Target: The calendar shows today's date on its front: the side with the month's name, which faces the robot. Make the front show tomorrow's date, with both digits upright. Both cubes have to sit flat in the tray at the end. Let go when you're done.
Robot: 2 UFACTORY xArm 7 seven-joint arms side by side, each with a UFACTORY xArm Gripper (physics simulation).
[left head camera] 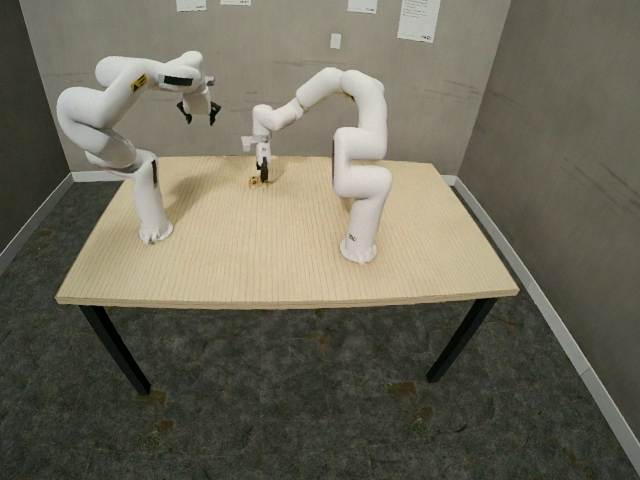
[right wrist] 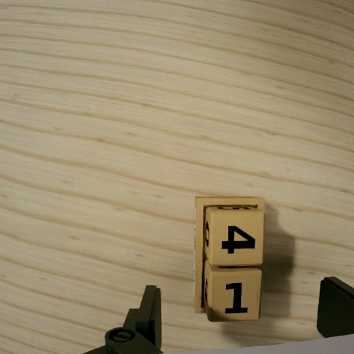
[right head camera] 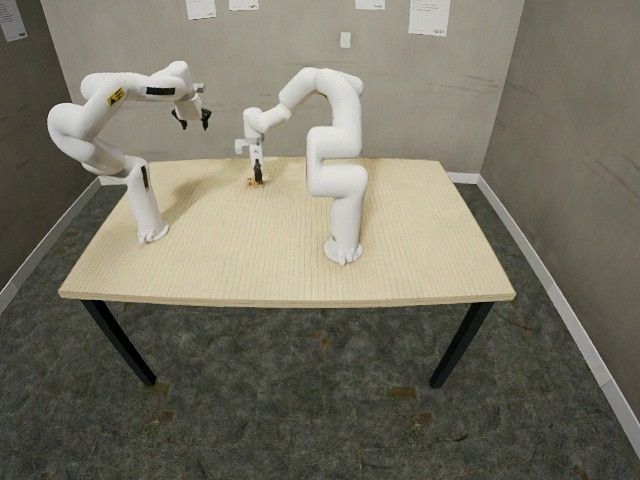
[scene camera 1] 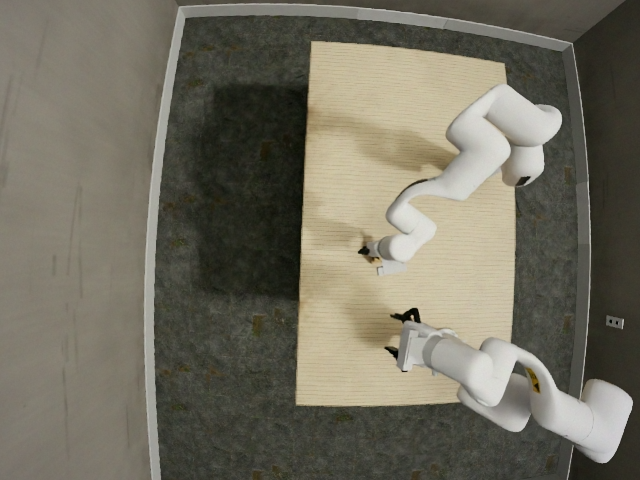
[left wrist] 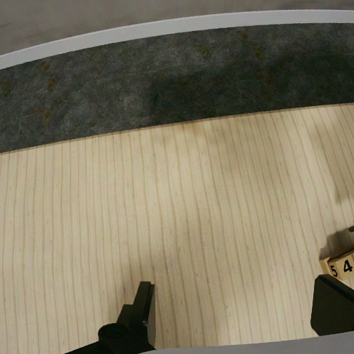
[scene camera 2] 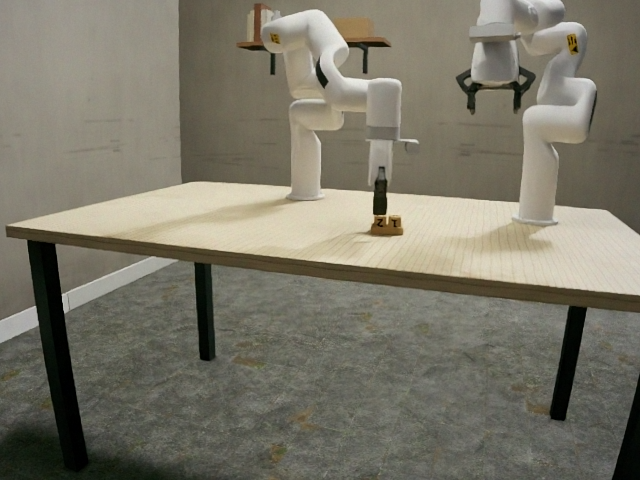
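Pixels of known places: left gripper, fingertip midpoint: (left head camera: 201, 122) (right head camera: 195, 127) (scene camera 1: 391, 331) (scene camera 2: 493, 112); right gripper, fingertip midpoint: (left head camera: 262, 174) (right head camera: 257, 176) (scene camera 2: 379, 211); left arm's base, link origin: (left head camera: 156, 231) (right head camera: 153, 231) (scene camera 2: 535, 221); right arm's base, link origin: (left head camera: 357, 249) (right head camera: 342, 249) (scene camera 2: 305, 197).
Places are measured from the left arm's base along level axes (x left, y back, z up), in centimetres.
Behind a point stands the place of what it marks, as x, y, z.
The calendar's wooden tray (right wrist: 199, 280) (scene camera 2: 387, 231) @(-37.2, -30.7, 0.7) holds two cubes. The cube with 4 on top (right wrist: 235, 240) (left wrist: 346, 266) shows a 1 on its side in scene camera 2 (scene camera 2: 395, 222) @(-35.6, -29.8, 2.8). The cube with 1 on top (right wrist: 236, 300) shows a 2 on its side there (scene camera 2: 379, 222) @(-39.2, -30.3, 2.6). Both side digits look inverted there. The month side's cube faces are too oblique in the right wrist view to read fully. My right gripper (left head camera: 264, 179) @(-39.5, -29.0, 5.0) (right head camera: 258, 181) @(-39.5, -29.0, 5.0) (scene camera 2: 379, 212) @(-39.5, -29.0, 5.0) is open, low over the 1-topped cube, fingers apart on either side. My left gripper (left head camera: 200, 122) @(-15.7, -30.6, 28.2) (right head camera: 194, 127) @(-15.7, -30.6, 28.2) (scene camera 2: 494, 111) @(-15.7, -30.6, 28.2) is open and empty, high up.
The wooden table (left head camera: 268, 248) @(-40.3, 11.3, 0.0) (scene camera 2: 206, 227) @(-79.2, -37.6, 0.0) carries both arm bases. The calendar lies near the table edge farthest from the bases, between the arms. A wall shelf (scene camera 2: 382, 41) with books and a box is behind the arms in scene camera 2.
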